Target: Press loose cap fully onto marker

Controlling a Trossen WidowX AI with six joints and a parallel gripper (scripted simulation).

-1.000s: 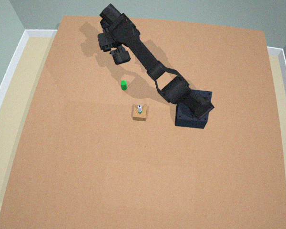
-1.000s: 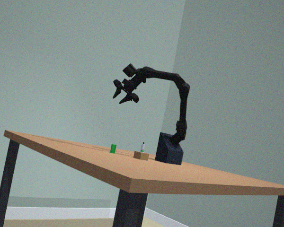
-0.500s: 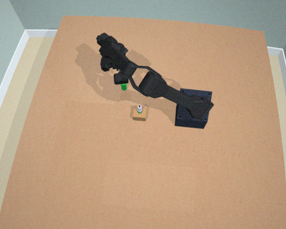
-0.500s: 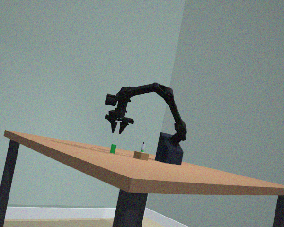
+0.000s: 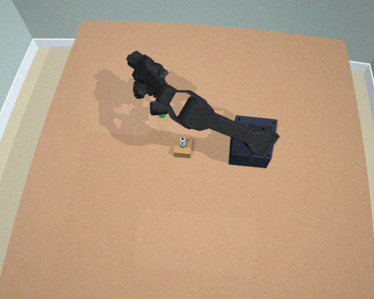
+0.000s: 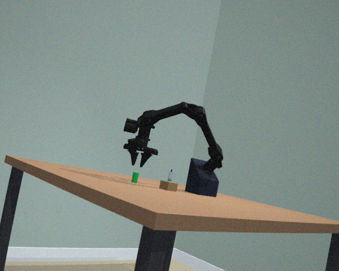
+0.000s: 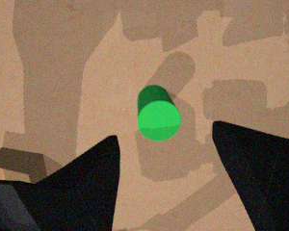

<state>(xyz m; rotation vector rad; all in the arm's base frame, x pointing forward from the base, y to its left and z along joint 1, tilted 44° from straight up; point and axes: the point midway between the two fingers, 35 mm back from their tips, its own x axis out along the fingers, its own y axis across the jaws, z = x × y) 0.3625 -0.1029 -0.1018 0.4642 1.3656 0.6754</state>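
Now: gripper tip 60 mm above the green cap. The rest, counted from my gripper tip: holder block (100 mm behind, 150 mm to the left, 60 mm below).
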